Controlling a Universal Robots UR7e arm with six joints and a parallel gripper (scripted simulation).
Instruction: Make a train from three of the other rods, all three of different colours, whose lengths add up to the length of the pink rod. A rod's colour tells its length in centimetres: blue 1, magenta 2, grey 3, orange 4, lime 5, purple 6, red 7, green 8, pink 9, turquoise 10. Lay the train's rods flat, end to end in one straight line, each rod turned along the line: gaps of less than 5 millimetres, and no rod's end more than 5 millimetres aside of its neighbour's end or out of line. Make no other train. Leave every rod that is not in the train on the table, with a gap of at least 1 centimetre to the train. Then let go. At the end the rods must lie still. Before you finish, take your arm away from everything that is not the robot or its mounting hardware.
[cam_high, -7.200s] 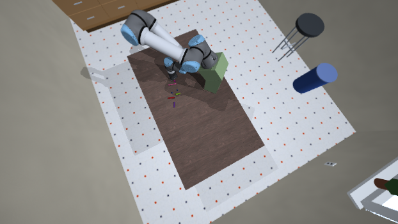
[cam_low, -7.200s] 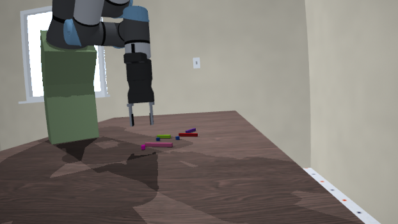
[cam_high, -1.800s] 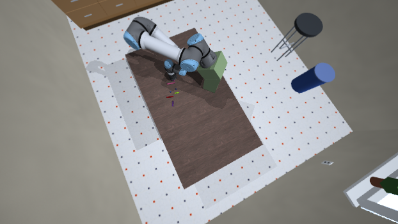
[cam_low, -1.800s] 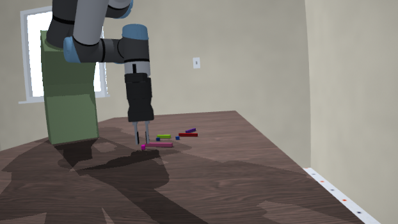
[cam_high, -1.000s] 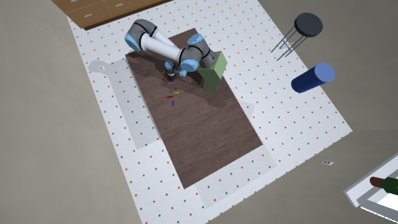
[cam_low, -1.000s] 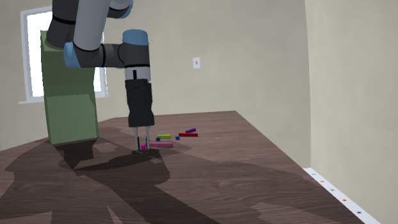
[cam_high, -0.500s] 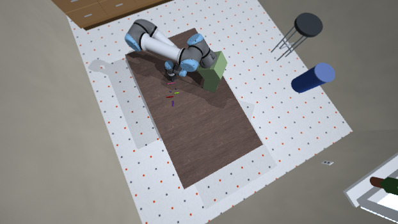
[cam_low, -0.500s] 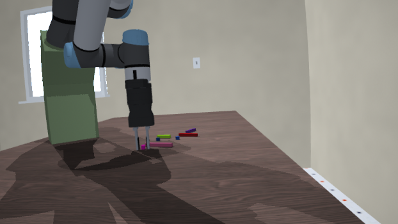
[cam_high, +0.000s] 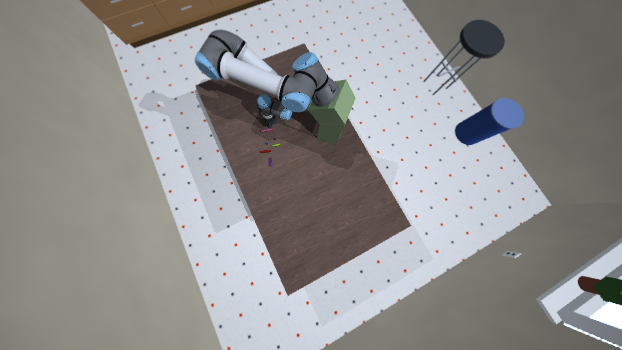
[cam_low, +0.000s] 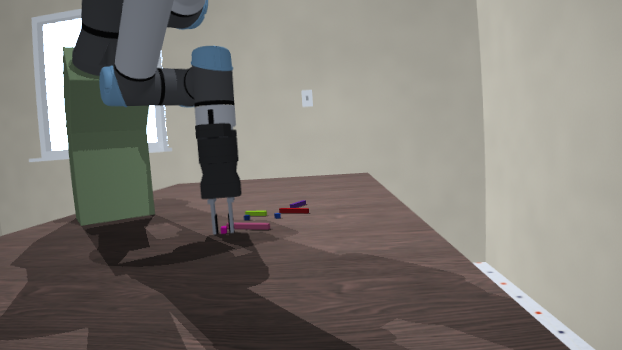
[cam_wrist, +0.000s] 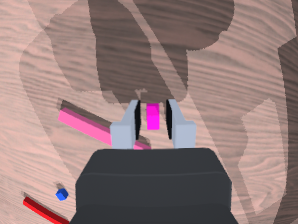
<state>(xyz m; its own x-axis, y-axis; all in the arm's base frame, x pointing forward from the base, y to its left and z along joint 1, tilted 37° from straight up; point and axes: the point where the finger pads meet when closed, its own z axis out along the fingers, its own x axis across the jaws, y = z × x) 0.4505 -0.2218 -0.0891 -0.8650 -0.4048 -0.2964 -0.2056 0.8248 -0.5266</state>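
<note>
Now: the magenta rod 10 mm below my hand. The rest, counted from my hand: lime rod 30 mm ahead, 160 mm to the left, 10 mm below; blue rod 20 mm ahead, 110 mm to the left, 10 mm below; pink rod 40 mm ahead, 30 mm to the left, 10 mm below.
</note>
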